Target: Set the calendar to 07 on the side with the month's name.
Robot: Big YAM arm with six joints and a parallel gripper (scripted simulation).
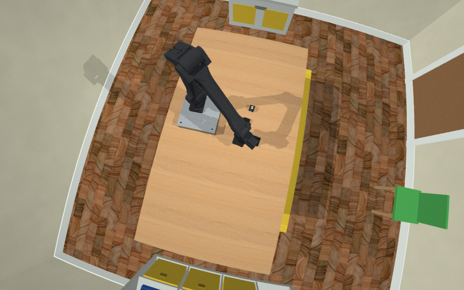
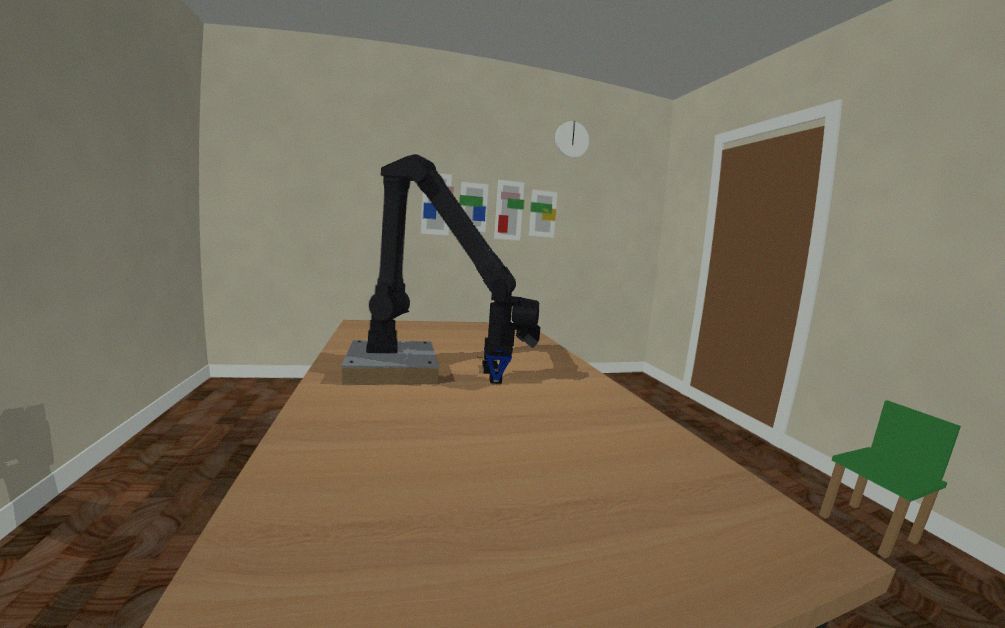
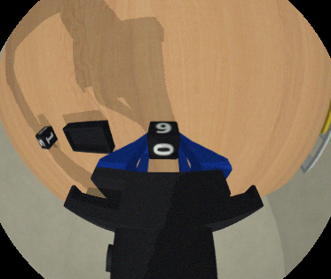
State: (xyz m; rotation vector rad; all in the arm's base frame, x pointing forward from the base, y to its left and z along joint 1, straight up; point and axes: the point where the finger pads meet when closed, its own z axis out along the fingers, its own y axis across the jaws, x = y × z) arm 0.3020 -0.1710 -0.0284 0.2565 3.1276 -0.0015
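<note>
Now: hand right at the black cube. The rest, counted from my hand: black tray 110 mm to the left, 10 mm below, 10 mm ahead.
</note>
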